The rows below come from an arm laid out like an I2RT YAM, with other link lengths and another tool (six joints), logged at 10 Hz.
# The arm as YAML. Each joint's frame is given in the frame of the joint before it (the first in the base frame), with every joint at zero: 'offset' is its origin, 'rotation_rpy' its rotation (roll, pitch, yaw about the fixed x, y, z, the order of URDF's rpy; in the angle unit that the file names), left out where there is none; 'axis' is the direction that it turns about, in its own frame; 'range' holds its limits. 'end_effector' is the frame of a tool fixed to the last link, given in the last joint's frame.
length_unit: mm
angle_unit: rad
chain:
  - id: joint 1
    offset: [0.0, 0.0, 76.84]
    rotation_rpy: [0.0, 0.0, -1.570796]
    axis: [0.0, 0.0, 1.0]
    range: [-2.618, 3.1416]
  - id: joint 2
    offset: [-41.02, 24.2, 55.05]
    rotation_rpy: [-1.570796, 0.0, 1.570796]
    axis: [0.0, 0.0, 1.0]
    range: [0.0, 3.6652]
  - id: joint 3
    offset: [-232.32, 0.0, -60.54]
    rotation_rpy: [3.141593, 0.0, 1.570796]
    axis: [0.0, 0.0, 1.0]
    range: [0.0, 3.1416]
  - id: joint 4
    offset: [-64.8, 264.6, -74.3]
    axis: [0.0, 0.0, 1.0]
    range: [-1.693, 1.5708]
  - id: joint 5
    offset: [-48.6, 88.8, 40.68]
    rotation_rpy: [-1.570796, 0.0, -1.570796]
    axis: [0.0, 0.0, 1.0]
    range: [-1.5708, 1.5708]
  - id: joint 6
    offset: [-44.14, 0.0, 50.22]
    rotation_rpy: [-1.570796, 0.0, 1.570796]
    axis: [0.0, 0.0, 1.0]
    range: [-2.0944, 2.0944]
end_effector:
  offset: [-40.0, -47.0, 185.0]
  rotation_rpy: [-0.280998, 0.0, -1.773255]
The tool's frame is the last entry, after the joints.
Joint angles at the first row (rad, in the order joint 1, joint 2, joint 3, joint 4, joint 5, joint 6):
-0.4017, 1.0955, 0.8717, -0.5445, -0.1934, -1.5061
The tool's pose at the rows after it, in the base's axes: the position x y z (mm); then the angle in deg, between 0 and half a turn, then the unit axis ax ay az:
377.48 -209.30 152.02 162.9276 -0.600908 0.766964 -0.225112
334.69 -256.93 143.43 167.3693 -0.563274 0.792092 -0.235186
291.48 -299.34 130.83 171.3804 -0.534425 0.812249 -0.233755
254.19 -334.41 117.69 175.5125 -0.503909 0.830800 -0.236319
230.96 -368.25 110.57 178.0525 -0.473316 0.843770 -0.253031
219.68 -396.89 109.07 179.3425 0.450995 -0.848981 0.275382
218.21 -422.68 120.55 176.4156 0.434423 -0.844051 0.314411
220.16 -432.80 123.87 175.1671 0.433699 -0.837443 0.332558
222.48 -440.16 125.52 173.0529 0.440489 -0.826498 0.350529
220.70 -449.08 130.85 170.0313 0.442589 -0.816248 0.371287
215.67 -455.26 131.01 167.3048 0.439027 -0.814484 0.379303
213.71 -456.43 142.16 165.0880 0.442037 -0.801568 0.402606
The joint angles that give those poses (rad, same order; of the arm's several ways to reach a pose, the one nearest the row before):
-0.5227, 1.0050, 0.8331, -0.5905, -0.1704, -1.5827
-0.6761, 0.9664, 0.7916, -0.6090, -0.1657, -1.6549
-0.8433, 0.9679, 0.7686, -0.6213, -0.1886, -1.7501
-0.9631, 0.9878, 0.7379, -0.5862, -0.1719, -1.8115
-1.0460, 1.0368, 0.7103, -0.4819, -0.1565, -1.8361
-1.0814, 1.1011, 0.6980, -0.3608, -0.1198, -1.8454
-1.0845, 1.1563, 0.6903, -0.2168, -0.0661, -1.8545
-1.0861, 1.1872, 0.6812, -0.1400, -0.0522, -1.8729
-1.0845, 1.2133, 0.6613, -0.0587, -0.0338, -1.9127
-1.0861, 1.2363, 0.6428, 0.0257, -0.0016, -1.9571
-1.0845, 1.2578, 0.6320, 0.0765, 0.0398, -1.9818
-1.0876, 1.2395, 0.5984, 0.1423, 0.0536, -2.0248

